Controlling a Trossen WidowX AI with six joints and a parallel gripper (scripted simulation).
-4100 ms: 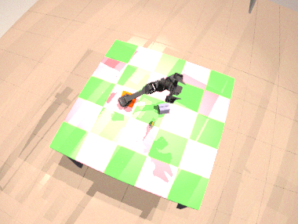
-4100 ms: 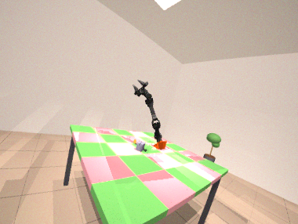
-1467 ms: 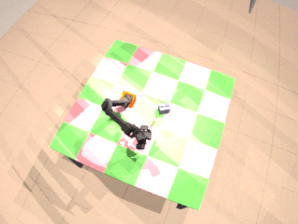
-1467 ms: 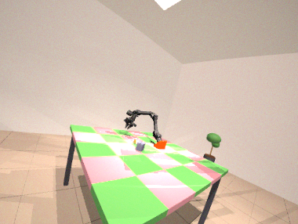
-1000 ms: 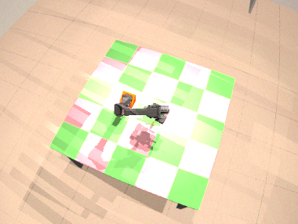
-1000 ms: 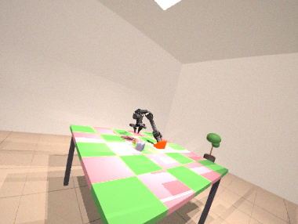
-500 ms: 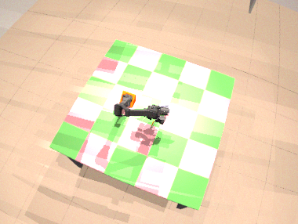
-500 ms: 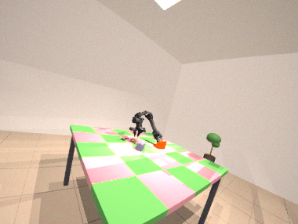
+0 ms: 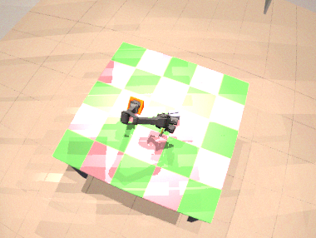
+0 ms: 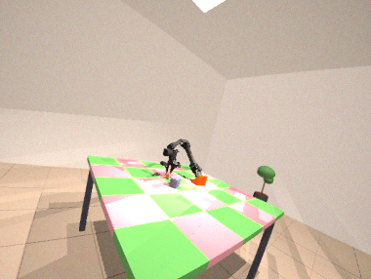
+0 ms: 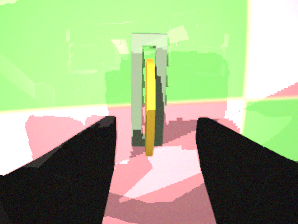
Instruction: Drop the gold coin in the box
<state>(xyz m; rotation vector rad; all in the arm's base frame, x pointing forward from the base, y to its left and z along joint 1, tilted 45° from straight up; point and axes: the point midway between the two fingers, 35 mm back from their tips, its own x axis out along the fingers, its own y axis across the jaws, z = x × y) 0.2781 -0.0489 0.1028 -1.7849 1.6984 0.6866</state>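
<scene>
My gripper tip is 20 mm above the gold coin.
</scene>
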